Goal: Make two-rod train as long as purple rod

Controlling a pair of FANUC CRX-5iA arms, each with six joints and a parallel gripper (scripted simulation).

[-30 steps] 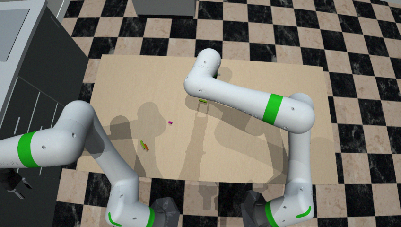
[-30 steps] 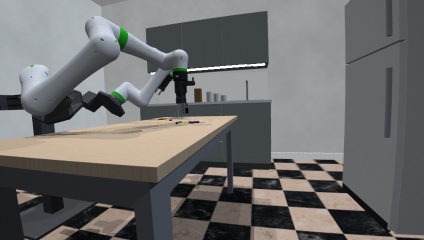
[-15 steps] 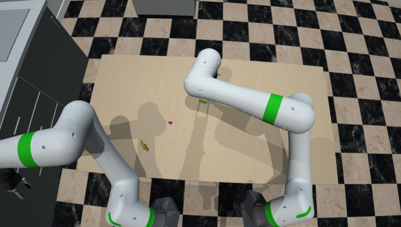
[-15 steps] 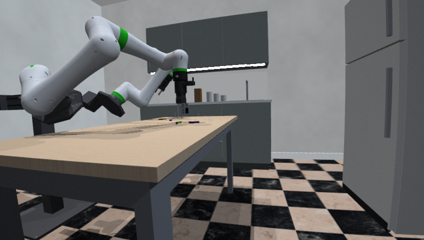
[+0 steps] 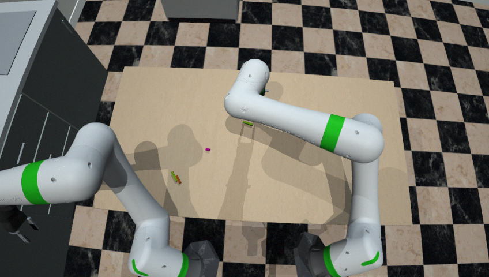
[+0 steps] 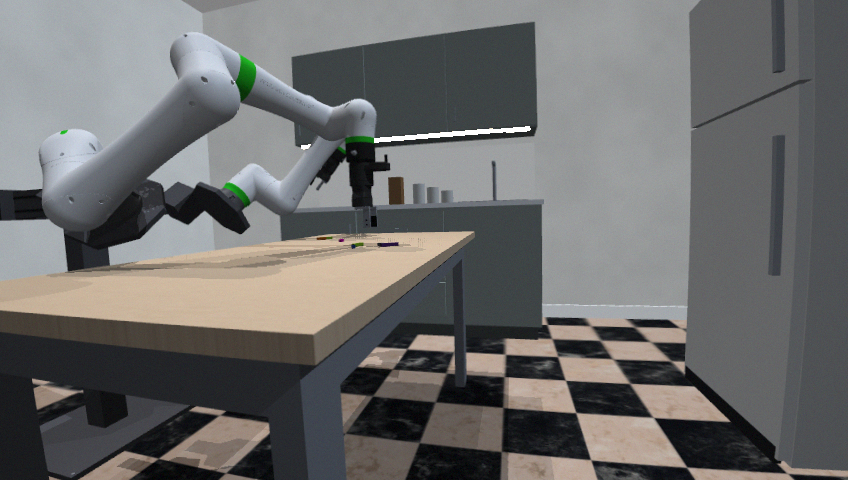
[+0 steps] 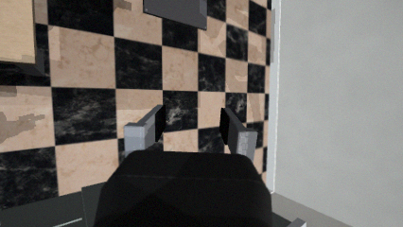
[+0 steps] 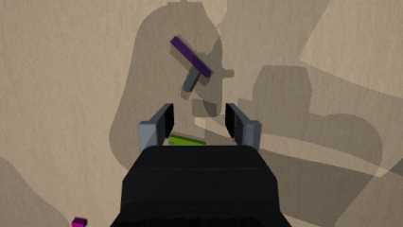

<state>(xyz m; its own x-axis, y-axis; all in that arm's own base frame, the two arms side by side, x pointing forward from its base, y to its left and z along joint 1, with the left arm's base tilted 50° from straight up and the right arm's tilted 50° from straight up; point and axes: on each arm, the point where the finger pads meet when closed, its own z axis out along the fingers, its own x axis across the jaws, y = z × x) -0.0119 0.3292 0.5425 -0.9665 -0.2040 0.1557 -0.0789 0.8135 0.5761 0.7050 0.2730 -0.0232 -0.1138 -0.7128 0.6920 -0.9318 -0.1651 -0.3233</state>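
The grey rod is 7 cm below my right hand, 3 cm ahead of it and 1 cm to the left of it. Round my right hand: blue rod (7 cm below, 5 cm to the right, 4 cm behind); magenta rod (22 cm to the left, 18 cm behind, 7 cm below); purple rod (7 cm below, 6 cm ahead).
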